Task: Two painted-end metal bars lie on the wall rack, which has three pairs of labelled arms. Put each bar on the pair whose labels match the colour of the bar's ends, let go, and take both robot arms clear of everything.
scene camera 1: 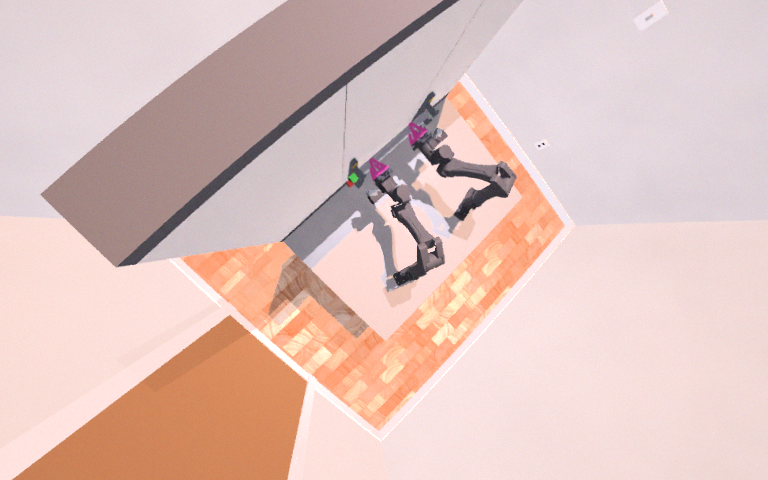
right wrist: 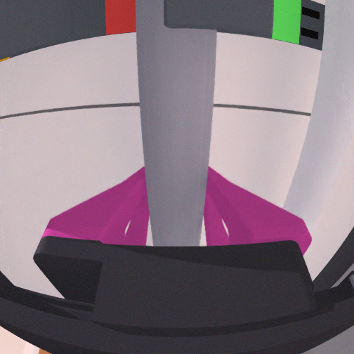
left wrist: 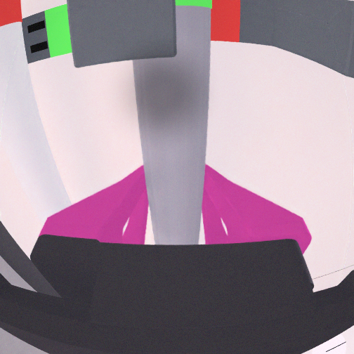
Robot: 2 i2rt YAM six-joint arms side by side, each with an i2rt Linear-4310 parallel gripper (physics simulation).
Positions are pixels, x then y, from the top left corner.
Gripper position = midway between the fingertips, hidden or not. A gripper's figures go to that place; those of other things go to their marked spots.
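I see my left gripper (left wrist: 174,173) at 13 cm from the lens. As for the green-ended bar (left wrist: 172,93), that one is 8 cm from the lens.
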